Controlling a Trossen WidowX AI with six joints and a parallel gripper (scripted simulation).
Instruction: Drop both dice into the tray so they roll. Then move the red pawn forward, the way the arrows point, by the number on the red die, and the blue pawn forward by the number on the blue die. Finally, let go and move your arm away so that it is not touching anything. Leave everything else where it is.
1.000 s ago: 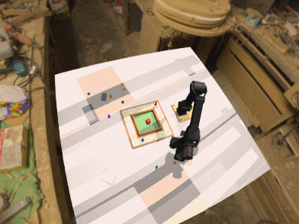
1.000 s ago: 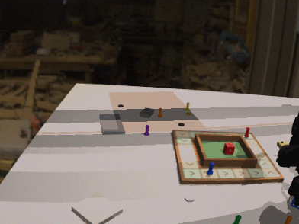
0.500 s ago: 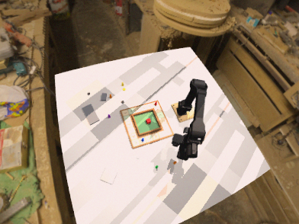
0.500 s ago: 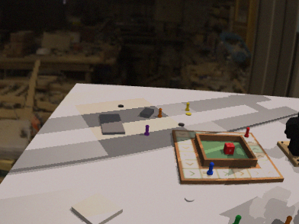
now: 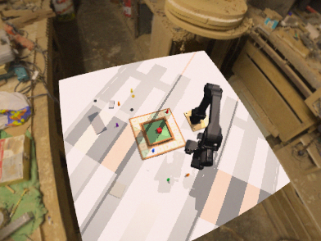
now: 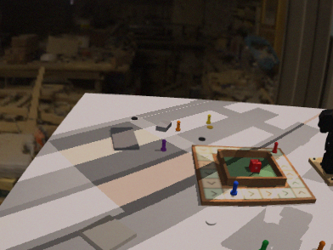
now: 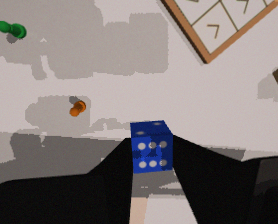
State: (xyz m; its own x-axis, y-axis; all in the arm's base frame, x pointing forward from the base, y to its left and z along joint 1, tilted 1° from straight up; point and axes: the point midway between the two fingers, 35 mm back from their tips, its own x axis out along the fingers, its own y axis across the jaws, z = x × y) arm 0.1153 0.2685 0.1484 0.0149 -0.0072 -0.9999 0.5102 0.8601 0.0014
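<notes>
Now: gripper tip 360 mm to the left of the red pawn, 100 mm above it and 50 mm short of it. From my gripper tip the other things lie so: blue pawn: 200 mm ahead, 110 mm to the right, 100 mm below; then green pawn: 160 mm ahead, 110 mm below, 70 mm to the left; then pale tile: 440 mm ahead, 120 mm below, 70 mm to the left.
</notes>
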